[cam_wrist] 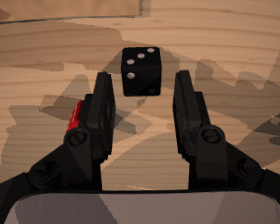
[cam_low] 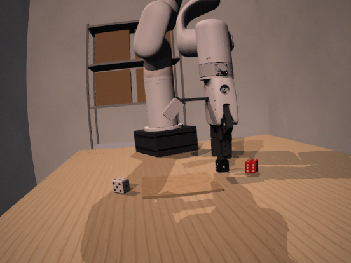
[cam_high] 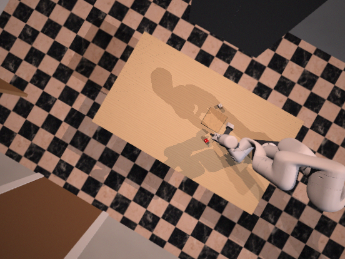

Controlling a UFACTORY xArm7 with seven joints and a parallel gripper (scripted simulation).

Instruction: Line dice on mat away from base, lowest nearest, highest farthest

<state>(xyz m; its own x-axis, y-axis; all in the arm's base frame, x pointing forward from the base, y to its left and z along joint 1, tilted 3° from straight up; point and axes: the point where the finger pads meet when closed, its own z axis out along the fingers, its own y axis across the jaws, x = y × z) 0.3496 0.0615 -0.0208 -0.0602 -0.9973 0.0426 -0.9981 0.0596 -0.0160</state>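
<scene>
Now: the black die 4 cm below my hand. From my hand the other things lie so: white die 22 cm to the right, 7 cm ahead, 4 cm below; then thin mat 11 cm to the right, 6 cm ahead, 5 cm below; then red die 5 cm to the left, 5 cm ahead, 4 cm below.
</scene>
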